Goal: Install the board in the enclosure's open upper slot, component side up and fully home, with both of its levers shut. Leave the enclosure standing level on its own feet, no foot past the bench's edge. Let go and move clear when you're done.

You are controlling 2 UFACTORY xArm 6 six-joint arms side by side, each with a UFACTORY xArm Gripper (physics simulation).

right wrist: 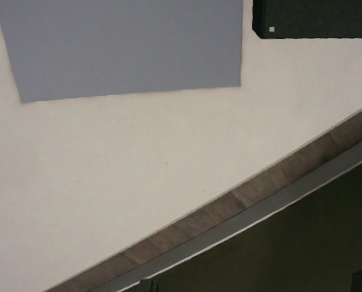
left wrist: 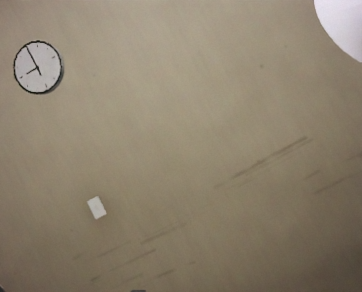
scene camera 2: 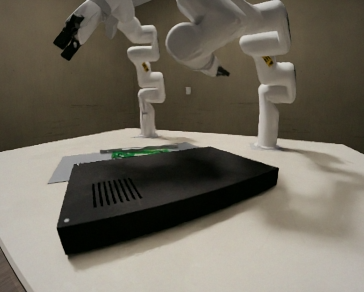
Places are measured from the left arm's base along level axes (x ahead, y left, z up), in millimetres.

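Pixels of known places: right gripper, fingertip midpoint: (scene camera 2: 61,53); left arm's base, origin of the base link: (scene camera 2: 266,147); right arm's base, origin of the base link: (scene camera 2: 148,136).
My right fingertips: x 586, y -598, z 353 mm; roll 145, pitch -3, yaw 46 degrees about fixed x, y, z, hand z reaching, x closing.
Note:
For each thing: its top centre in the pictures, then the offset to it from my right fingertips. Level surfaces: height alone.
- black enclosure, middle of its top: (scene camera 2: 169,166) dy +310, dx -43, dz -303 mm
- green board, middle of its top: (scene camera 2: 140,148) dy +75, dx -276, dz -331 mm
- grey mat, its level: dz -351 mm
- white bench, its level: dz -353 mm
The black enclosure (scene camera 2: 172,185) (right wrist: 310,17) lies flat on the bench, with a slotted vent and a white dot on its top face. Its slot openings do not show. The green board (scene camera 2: 142,153) with a grey strip along it lies low behind the enclosure, over the grey mat (scene camera 2: 64,169) (right wrist: 130,50); its lower part is hidden, and its levers cannot be made out. My right gripper (scene camera 2: 61,49) is open and empty, high above the bench at upper left. My left gripper (scene camera 2: 226,73) is raised behind the enclosure, small in view, its fingers apart and empty.
The white bench (scene camera 2: 310,220) (right wrist: 150,150) carries both arm bases at its back. The bench's edge runs diagonally across the right wrist view, below the mat and the enclosure's corner. The left wrist view faces the wall, with a clock (left wrist: 38,67) and a white plate (left wrist: 97,207).

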